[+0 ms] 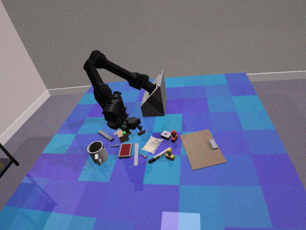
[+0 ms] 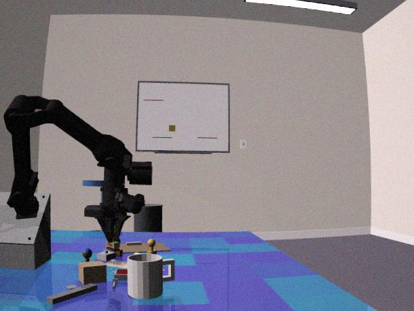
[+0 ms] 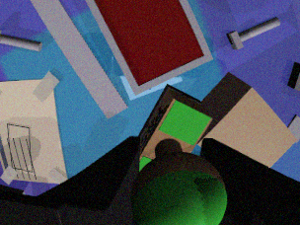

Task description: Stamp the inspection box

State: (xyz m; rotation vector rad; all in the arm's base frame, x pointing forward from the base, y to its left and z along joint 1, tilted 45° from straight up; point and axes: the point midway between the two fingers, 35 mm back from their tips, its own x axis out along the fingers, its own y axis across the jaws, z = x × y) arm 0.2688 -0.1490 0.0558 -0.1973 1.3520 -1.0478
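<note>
My gripper tip is 5 cm short of the red ink pad, 2 cm to the left of it and 9 cm above it. The rest, counted from my gripper tip: blue-knobbed stamp: 8 cm behind, 6 cm to the left, 8 cm below; green-knobbed stamp: right at my gripper tip; cardboard box: 5 cm behind, 4 cm to the right, 7 cm below.
</note>
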